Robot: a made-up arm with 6 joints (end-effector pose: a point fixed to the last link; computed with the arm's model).
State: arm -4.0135 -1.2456 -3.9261 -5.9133 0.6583 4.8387
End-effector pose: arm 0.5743 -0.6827 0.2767 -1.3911 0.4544 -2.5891
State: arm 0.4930 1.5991 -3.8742 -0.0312 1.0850 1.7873
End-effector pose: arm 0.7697 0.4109 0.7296 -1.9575 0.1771 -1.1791
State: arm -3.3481 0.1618 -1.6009 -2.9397 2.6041 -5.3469
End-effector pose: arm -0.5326 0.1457 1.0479 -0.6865 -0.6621 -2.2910
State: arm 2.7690 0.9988 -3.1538 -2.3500 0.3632 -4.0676
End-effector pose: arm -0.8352 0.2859 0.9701 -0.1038 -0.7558 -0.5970
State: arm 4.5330 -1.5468 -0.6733 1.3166 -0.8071 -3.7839
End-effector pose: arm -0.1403 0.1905 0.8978 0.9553 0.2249 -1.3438
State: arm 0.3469 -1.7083 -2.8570 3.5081 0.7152 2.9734
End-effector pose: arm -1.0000 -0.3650 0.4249 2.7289 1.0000 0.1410
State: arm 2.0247 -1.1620 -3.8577 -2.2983 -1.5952 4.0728
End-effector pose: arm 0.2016 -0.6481 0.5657 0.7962 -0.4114 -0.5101
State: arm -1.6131 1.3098 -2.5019 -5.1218 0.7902 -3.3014
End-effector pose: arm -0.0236 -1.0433 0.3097 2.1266 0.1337 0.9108
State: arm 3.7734 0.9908 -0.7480 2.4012 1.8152 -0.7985
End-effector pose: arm -0.3394 -0.3847 0.0464 -1.4654 0.9329 3.0027
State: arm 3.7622 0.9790 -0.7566 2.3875 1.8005 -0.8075
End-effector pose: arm -0.3482 -0.3852 0.0514 -1.4635 0.9124 3.0080
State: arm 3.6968 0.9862 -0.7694 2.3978 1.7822 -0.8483
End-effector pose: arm -0.3770 -0.3618 0.0461 -1.4932 0.8674 2.9098
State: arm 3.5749 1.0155 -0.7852 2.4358 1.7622 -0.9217
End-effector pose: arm -0.4201 -0.3080 0.0289 -1.5498 0.7976 2.7095
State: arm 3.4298 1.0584 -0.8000 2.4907 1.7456 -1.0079
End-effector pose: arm -0.4572 -0.2351 0.0049 -1.6134 0.7180 2.4707
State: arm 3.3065 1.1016 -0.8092 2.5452 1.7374 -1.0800
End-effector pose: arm -0.4746 -0.1683 -0.0185 -1.6670 0.6516 2.2662
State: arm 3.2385 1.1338 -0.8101 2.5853 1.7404 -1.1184
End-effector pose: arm -0.4753 -0.1296 -0.0349 -1.7015 0.6181 2.1426
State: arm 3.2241 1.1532 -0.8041 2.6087 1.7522 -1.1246
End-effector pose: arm -0.4683 -0.1194 -0.0437 -1.7188 0.6169 2.0947
